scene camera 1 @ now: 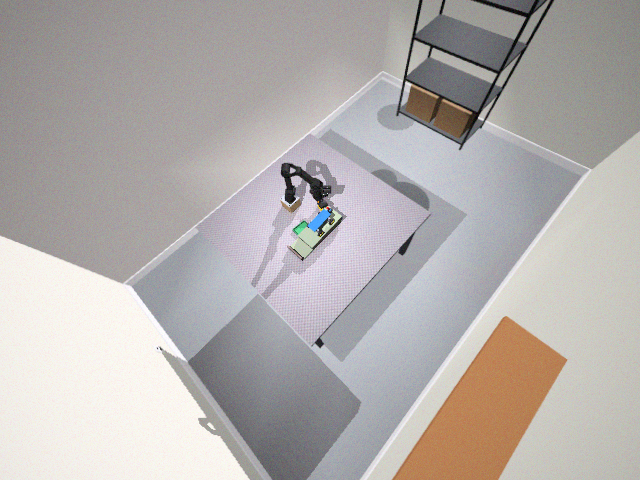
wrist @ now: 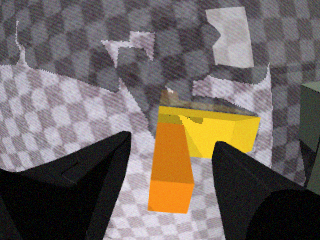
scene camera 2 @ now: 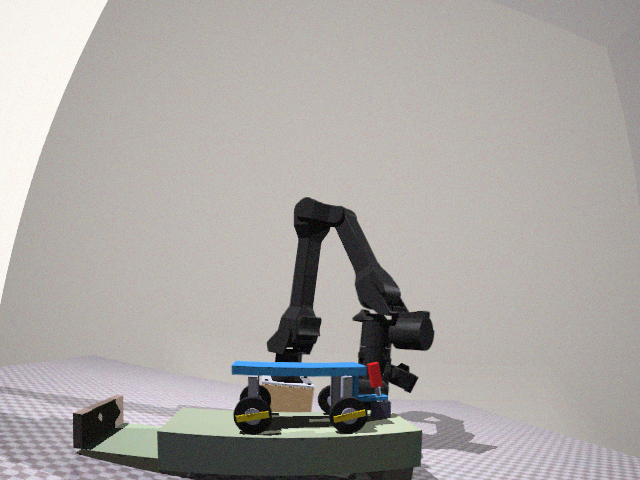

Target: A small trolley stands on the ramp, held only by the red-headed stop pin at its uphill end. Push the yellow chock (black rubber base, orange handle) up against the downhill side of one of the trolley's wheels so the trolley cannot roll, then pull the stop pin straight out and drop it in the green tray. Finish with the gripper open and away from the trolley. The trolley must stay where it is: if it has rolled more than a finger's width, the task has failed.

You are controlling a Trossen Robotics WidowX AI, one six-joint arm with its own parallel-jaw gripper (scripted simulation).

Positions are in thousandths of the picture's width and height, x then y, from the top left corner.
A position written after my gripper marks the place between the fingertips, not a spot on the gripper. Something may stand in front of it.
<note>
In view: my gripper (wrist: 539, 606), a blue-decked trolley (scene camera 2: 545, 864), a yellow chock (wrist: 570, 556) and a brown block (scene camera 2: 140, 884).
The wrist view does not show the blue-decked trolley: it is out of frame. Scene camera 2 does not show the yellow chock, which is hidden by a pale green ramp.
</note>
